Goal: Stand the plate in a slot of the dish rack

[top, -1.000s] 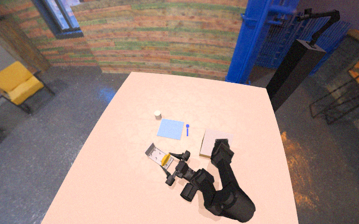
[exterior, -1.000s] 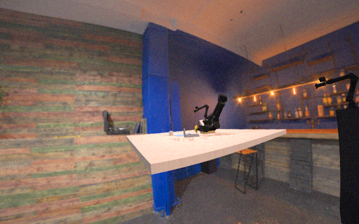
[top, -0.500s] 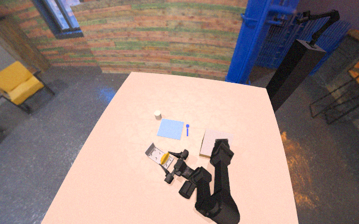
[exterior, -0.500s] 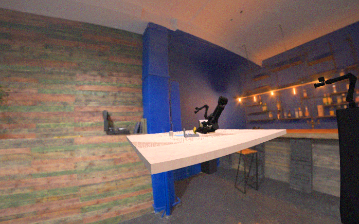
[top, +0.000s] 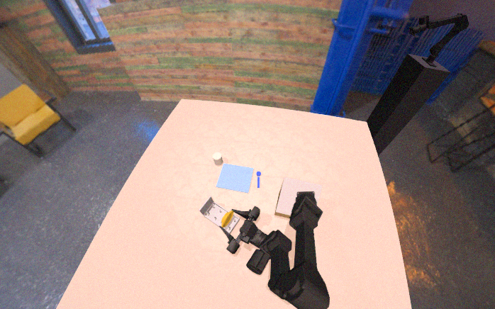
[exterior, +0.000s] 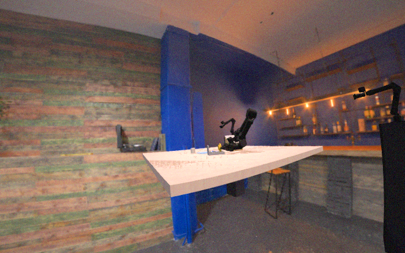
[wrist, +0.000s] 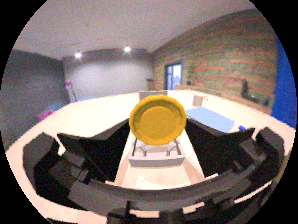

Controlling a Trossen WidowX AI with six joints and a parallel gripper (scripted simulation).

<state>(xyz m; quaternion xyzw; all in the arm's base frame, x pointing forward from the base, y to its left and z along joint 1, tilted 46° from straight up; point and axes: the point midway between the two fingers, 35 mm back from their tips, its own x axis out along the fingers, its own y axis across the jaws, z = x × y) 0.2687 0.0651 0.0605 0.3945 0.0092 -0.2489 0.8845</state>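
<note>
Now: the yellow plate 1 cm behind my gripper tip. Also, from my gripper tip: light blue mat 1 cm behind, 20 cm to the right, 5 cm below; then grey dish rack 3 cm ahead, 1 cm to the right, 3 cm below; then blue utensil 11 cm behind, 21 cm to the right, 5 cm below.
</note>
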